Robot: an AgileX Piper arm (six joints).
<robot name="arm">
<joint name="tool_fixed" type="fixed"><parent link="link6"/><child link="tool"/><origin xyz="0 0 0" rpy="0 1.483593 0"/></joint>
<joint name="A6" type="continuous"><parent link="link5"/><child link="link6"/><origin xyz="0.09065 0 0.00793" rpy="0 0 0"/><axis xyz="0.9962 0 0.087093"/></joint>
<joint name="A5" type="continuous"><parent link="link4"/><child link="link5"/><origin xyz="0 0 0" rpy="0 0 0"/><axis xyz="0 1 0"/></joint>
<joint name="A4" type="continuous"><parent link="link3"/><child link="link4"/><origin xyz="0.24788 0 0.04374" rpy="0 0 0"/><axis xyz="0.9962 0 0.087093"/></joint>
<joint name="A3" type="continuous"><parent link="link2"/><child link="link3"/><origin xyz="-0.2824 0 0.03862" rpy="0 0 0"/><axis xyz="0 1 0"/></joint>
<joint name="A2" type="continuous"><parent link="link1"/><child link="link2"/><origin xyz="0 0 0" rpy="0 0 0"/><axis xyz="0 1 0"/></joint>
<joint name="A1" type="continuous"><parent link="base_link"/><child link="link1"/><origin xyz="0 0 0.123" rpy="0 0 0"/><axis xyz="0 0 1"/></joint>
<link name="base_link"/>
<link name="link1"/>
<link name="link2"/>
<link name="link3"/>
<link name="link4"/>
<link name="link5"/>
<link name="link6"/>
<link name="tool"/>
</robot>
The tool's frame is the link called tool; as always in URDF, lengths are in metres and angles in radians. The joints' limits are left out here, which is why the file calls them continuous.
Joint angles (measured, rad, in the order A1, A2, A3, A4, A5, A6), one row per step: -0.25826, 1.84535, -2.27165, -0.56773, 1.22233, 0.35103; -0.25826, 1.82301, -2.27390, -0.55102, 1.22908, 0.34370; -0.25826, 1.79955, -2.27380, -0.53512, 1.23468, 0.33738; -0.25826, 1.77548, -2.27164, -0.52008, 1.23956, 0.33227; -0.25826, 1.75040, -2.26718, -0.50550, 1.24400, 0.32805; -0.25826, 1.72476, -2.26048, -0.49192, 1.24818, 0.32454; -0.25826, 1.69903, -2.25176, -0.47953, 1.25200, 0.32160; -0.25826, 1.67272, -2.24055, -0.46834, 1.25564, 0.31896; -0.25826, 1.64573, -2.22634, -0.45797, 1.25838, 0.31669; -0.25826, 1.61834, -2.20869, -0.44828, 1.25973, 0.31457; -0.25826, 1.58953, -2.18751, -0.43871, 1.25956, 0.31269; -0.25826, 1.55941, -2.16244, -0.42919, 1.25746, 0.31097; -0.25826, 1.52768, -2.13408, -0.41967, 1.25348, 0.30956; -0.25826, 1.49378, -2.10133, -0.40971, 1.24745, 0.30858; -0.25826, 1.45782, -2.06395, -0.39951, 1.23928, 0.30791; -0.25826, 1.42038, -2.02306, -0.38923, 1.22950, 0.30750; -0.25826, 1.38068, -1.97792, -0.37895, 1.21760, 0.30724; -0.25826, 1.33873, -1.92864, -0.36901, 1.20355, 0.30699; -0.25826, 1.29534, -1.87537, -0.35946, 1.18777, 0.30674
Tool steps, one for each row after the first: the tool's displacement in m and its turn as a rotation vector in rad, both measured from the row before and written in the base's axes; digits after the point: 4 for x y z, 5 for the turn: -0.0077, 0.0032, 0.0080, 0.00692, -0.01756, 0.00910; -0.0080, 0.0032, 0.0077, 0.00630, -0.01768, 0.00909; -0.0082, 0.0032, 0.0073, 0.00607, -0.01739, 0.00868; -0.0084, 0.0033, 0.0069, 0.00611, -0.01691, 0.00847; -0.0086, 0.0033, 0.0063, 0.00584, -0.01569, 0.00793; -0.0085, 0.0032, 0.0057, 0.00541, -0.01418, 0.00732; -0.0086, 0.0031, 0.0051, 0.00492, -0.01238, 0.00671; -0.0085, 0.0030, 0.0044, 0.00457, -0.01089, 0.00650; -0.0083, 0.0030, 0.0036, 0.00415, -0.00900, 0.00659; -0.0084, 0.0030, 0.0030, 0.00393, -0.00830, 0.00698; -0.0084, 0.0030, 0.0024, 0.00366, -0.00745, 0.00754; -0.0085, 0.0031, 0.0019, 0.00335, -0.00755, 0.00800; -0.0087, 0.0032, 0.0012, 0.00354, -0.00744, 0.00870; -0.0089, 0.0033, 0.0004, 0.00358, -0.00699, 0.00931; -0.0090, 0.0033, -0.0003, 0.00363, -0.00658, 0.00964; -0.0092, 0.0034, -0.0011, 0.00334, -0.00657, 0.01009; -0.0095, 0.0035, -0.0019, 0.00270, -0.00657, 0.01036; -0.0095, 0.0035, -0.0030, 0.00242, -0.00559, 0.01046
